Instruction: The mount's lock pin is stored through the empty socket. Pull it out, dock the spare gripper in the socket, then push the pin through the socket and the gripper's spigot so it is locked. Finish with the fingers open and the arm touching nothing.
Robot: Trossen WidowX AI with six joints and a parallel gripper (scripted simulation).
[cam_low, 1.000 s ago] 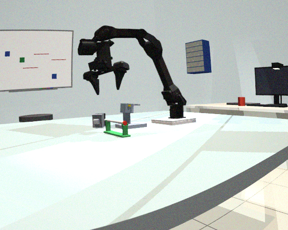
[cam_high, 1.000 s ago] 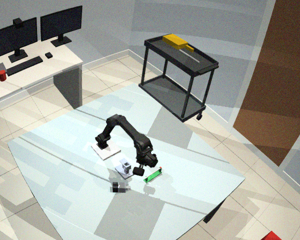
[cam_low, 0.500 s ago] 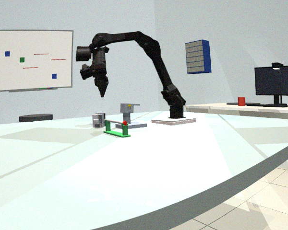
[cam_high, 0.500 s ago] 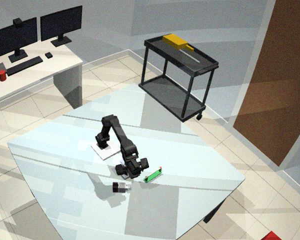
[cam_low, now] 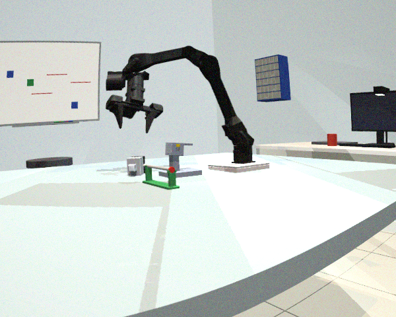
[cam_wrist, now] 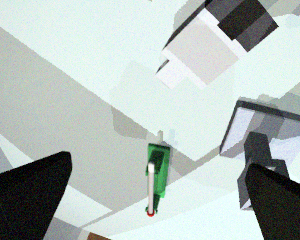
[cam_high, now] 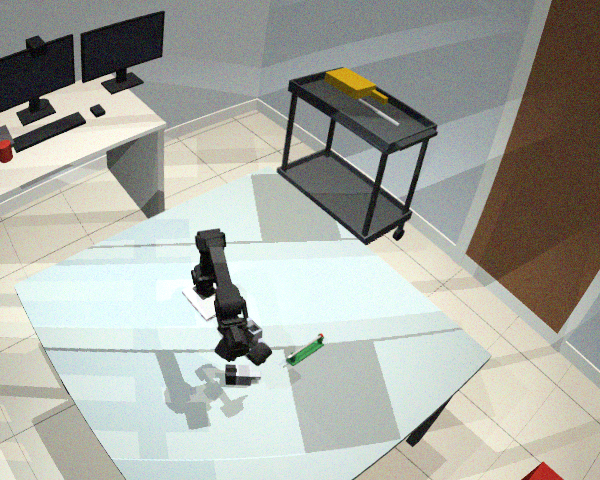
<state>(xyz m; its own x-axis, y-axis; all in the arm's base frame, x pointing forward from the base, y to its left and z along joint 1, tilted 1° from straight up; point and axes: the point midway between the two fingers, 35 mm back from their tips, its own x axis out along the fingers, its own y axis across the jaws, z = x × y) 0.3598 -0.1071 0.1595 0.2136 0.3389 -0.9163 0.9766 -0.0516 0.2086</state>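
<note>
Now: the spare gripper 10 mm behind my gripper tip, 30 mm to the right of it and 110 mm below it. From my gripper tip the other things lie so: grey mount (110 mm behind, 90 mm to the left, 90 mm below); then green cradle (30 mm ahead, 210 mm to the left, 120 mm below).
</note>
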